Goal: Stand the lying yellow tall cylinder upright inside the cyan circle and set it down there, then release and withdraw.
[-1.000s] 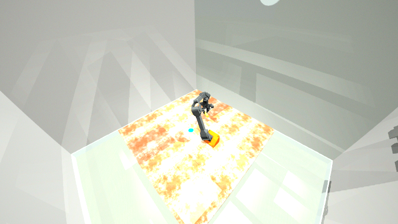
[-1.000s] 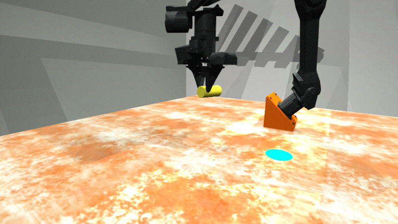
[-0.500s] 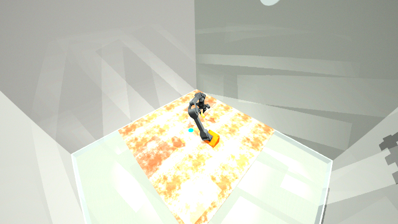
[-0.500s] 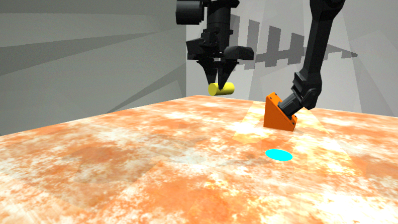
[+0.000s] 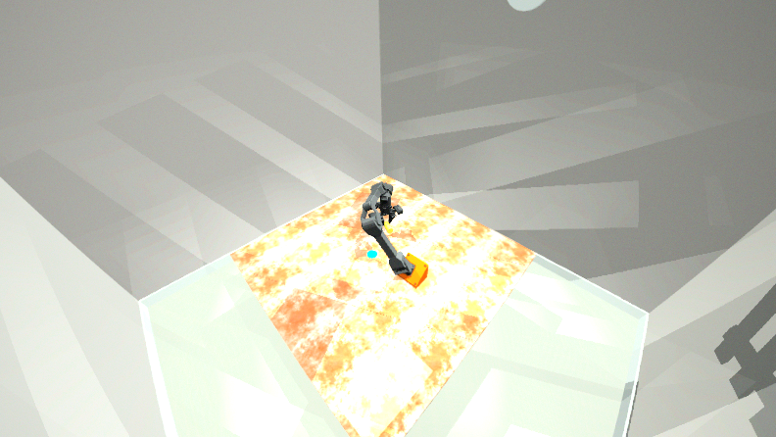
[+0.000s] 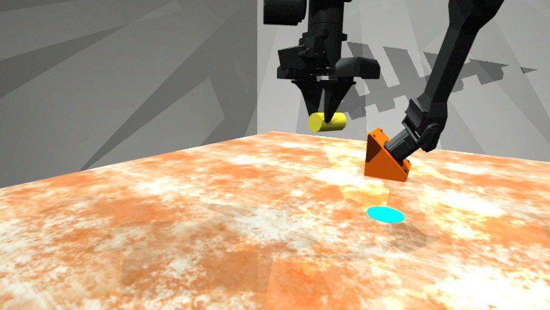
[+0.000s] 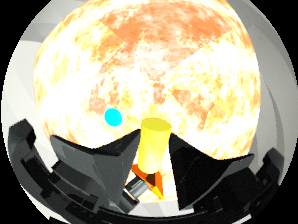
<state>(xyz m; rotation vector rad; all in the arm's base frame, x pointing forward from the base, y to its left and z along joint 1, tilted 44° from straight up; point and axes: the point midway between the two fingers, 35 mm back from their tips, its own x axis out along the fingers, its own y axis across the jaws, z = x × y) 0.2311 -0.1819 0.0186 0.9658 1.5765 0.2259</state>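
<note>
Now: the cyan circle 10 mm ahead of my gripper tip, 120 mm to the left of it and 150 mm below it. From my gripper tip the other things lie so: yellow tall cylinder: 20 mm behind, 10 mm to the left.
</note>
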